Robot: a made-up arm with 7 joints. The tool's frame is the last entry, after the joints.
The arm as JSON. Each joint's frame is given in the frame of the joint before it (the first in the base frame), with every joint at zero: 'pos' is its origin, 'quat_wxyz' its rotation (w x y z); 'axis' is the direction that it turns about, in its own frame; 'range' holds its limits. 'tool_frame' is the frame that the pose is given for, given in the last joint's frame.
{
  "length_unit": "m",
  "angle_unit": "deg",
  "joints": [
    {
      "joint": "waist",
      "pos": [
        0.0,
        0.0,
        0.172
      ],
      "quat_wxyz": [
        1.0,
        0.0,
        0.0,
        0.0
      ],
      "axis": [
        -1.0,
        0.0,
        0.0
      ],
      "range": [
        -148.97,
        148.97
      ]
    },
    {
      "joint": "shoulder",
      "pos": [
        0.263,
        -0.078,
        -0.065
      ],
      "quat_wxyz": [
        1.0,
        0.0,
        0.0,
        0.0
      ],
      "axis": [
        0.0,
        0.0,
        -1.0
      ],
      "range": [
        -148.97,
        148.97
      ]
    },
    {
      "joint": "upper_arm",
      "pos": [
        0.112,
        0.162,
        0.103
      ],
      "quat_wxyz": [
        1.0,
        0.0,
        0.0,
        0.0
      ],
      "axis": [
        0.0,
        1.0,
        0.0
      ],
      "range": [
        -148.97,
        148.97
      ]
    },
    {
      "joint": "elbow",
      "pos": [
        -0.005,
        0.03,
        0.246
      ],
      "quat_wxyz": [
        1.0,
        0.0,
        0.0,
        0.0
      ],
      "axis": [
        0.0,
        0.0,
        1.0
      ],
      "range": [
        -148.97,
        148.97
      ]
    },
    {
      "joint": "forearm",
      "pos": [
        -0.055,
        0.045,
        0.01
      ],
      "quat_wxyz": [
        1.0,
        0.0,
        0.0,
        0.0
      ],
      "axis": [
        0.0,
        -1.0,
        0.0
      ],
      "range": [
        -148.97,
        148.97
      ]
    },
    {
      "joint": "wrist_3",
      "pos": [
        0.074,
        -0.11,
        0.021
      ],
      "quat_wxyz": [
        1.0,
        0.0,
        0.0,
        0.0
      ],
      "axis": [
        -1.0,
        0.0,
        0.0
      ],
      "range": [
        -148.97,
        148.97
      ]
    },
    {
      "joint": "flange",
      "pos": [
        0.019,
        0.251,
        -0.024
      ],
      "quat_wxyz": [
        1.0,
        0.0,
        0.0,
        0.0
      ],
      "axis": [
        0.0,
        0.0,
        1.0
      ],
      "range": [
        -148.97,
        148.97
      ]
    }
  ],
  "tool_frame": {
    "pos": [
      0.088,
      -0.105,
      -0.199
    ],
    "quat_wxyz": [
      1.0,
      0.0,
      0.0,
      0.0
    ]
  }
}
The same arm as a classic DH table. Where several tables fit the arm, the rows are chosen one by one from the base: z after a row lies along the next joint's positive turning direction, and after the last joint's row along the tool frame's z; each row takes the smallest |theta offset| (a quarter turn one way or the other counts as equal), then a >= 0, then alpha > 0; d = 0 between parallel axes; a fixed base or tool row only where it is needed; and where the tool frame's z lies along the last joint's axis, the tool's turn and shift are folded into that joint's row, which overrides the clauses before.
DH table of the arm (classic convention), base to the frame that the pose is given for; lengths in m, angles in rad. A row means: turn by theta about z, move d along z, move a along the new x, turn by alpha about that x. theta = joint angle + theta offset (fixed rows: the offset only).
base (fixed): theta offset -1.5708, d 0.172, a 0, alpha 1.5708
waist: theta offset 0, d -0.263, a 0.078, alpha 1.5708
shoulder: theta offset -1.5708, d -0.038, a 0.112, alpha 1.5708
upper_arm: theta offset 0, d 0.192, a -0.005, alpha 1.5708
elbow: theta offset 0, d 0.256, a -0.055, alpha 1.5708
forearm: theta offset 1.5708, d 0.065, a 0.021, alpha -1.5708
wrist_3: theta offset 1.5708, d -0.093, a 0.251, alpha 1.5708
flange: theta offset 0.6975, d 0, a -0.137, alpha 0
tool (fixed): theta offset -2.2683, d -0.223, a 0, alpha 0
Joint limits (rad, base to tool): -2.6..2.6 -2.6..2.6 -2.6..2.6 -2.6..2.6 -2.6..2.6 -2.6..2.6 -2.6..2.6

